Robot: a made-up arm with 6 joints. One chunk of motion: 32 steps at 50 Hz.
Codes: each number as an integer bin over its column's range. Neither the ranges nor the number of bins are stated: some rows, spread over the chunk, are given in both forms.
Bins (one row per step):
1: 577 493 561 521 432 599
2: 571 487 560 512 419 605
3: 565 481 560 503 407 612
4: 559 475 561 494 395 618
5: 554 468 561 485 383 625
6: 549 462 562 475 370 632
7: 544 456 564 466 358 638
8: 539 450 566 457 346 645
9: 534 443 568 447 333 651
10: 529 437 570 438 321 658
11: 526 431 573 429 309 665
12: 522 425 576 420 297 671
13: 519 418 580 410 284 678
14: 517 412 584 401 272 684
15: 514 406 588 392 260 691
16: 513 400 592 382 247 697
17: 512 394 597 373 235 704
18: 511 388 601 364 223 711
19: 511 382 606 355 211 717
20: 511 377 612 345 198 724
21: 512 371 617 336 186 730
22: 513 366 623 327 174 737
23: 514 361 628 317 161 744
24: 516 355 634 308 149 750
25: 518 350 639 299 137 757
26: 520 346 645 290 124 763
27: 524 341 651 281 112 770
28: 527 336 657 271 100 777
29: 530 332 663 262 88 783
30: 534 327 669 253 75 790
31: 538 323 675 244 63 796
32: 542 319 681 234 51 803
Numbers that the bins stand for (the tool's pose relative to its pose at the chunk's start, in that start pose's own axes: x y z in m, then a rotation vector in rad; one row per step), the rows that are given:
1: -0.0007 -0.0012 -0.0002 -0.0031 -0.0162 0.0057
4: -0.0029 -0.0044 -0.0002 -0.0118 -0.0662 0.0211
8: -0.0053 -0.0089 0.0007 -0.0236 -0.1324 0.0430
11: -0.0068 -0.0123 0.0018 -0.0326 -0.1824 0.0592
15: -0.0083 -0.0168 0.0042 -0.0444 -0.2486 0.0803
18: -0.0086 -0.0201 0.0063 -0.0534 -0.2986 0.0965
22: -0.0084 -0.0241 0.0098 -0.0653 -0.3649 0.1176
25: -0.0078 -0.0269 0.0123 -0.0742 -0.4149 0.1338
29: -0.0063 -0.0302 0.0162 -0.0861 -0.4811 0.1549
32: -0.0049 -0.0325 0.0191 -0.0950 -0.5311 0.1711
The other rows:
2: -0.0014 -0.0023 -0.0003 -0.0060 -0.0338 0.0105
3: -0.0021 -0.0033 -0.0003 -0.0089 -0.0500 0.0162
5: -0.0035 -0.0057 -0.0002 -0.0146 -0.0824 0.0268
6: -0.0041 -0.0068 0.0000 -0.0178 -0.1000 0.0324
7: -0.0047 -0.0078 0.0003 -0.0207 -0.1162 0.0373
9: -0.0059 -0.0102 0.0010 -0.0268 -0.1500 0.0478
10: -0.0065 -0.0113 0.0013 -0.0297 -0.1662 0.0535
12: -0.0073 -0.0134 0.0023 -0.0355 -0.1986 0.0641
13: -0.0077 -0.0147 0.0029 -0.0387 -0.2162 0.0697
14: -0.0079 -0.0158 0.0035 -0.0416 -0.2324 0.0746
16: -0.0084 -0.0179 0.0048 -0.0476 -0.2662 0.0851
17: -0.0085 -0.0190 0.0056 -0.0505 -0.2824 0.0908
19: -0.0086 -0.0212 0.0071 -0.0563 -0.3149 0.1014
20: -0.0086 -0.0221 0.0080 -0.0595 -0.3324 0.1070
21: -0.0085 -0.0232 0.0088 -0.0624 -0.3486 0.1119
23: -0.0083 -0.0250 0.0106 -0.0685 -0.3824 0.1232
24: -0.0080 -0.0260 0.0115 -0.0713 -0.3986 0.1281
26: -0.0075 -0.0277 0.0133 -0.0771 -0.4324 0.1386
27: -0.0071 -0.0286 0.0143 -0.0800 -0.4486 0.1443
28: -0.0067 -0.0295 0.0152 -0.0832 -0.4649 0.1500
30: -0.0059 -0.0311 0.0171 -0.0890 -0.4986 0.1605
31: -0.0054 -0.0318 0.0181 -0.0918 -0.5149 0.1654

